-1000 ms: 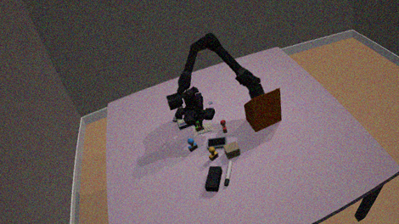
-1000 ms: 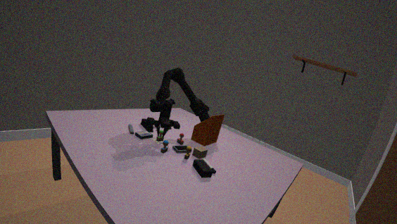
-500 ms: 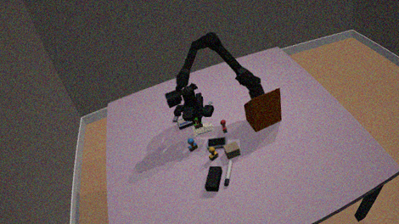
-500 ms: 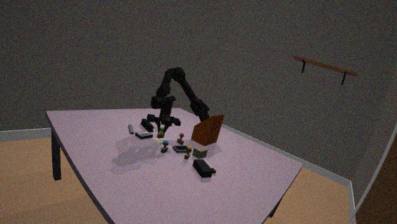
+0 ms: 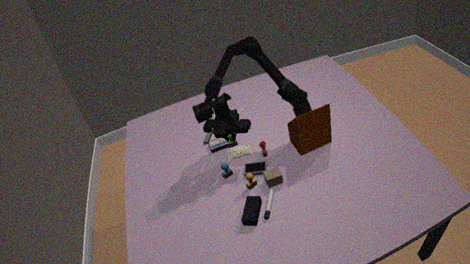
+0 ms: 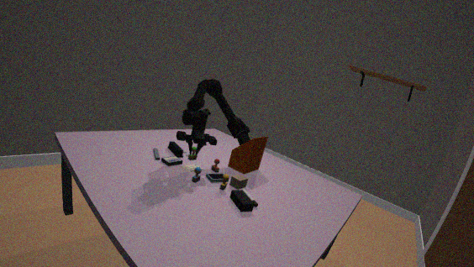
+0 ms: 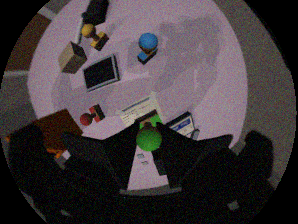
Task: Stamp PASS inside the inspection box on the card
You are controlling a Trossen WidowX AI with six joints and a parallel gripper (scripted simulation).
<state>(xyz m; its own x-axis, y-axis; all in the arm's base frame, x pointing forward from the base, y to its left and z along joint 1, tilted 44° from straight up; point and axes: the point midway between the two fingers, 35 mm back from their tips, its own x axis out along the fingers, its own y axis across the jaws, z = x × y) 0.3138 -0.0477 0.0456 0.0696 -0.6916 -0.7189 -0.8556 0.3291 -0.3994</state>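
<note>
The pale card lies 20 mm behind my gripper tip and 70 mm below it. From my gripper tip the other things lie so: flat tin 50 mm ahead, 90 mm to the right, 60 mm below; blue-knobbed stamp 60 mm ahead, 110 mm to the left, 50 mm below; green-knobbed stamp right at my gripper tip.
</note>
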